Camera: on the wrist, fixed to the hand. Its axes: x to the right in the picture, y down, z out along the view.
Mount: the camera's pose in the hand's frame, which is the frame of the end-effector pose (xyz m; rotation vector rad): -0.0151 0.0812 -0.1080 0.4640 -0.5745 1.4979
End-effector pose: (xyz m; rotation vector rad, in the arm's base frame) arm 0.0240 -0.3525 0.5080 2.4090 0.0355 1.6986
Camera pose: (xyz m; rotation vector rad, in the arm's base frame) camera -0.0896 -0.4186 0.5428 -1.7560 1.0714 -0.5837
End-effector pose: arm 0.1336 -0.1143 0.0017 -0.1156 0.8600 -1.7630
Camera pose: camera 0.1522 -0.0581 -0.1207 0.2689 -0.0370 -0.3926
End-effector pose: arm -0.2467 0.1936 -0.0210 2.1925 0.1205 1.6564
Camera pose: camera -0.3660 0.1417 0.0186 -1.8714 1.0537 -0.7984
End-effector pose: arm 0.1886 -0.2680 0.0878 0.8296 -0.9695 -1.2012
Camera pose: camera 0.3171 -0.2365 0.1191 -0.0951 -1.8546 0.1553
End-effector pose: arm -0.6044 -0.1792 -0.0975 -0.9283 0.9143 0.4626
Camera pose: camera -0.7192 -0.2253 -0.1539 0.4836 0.9738 1.5902
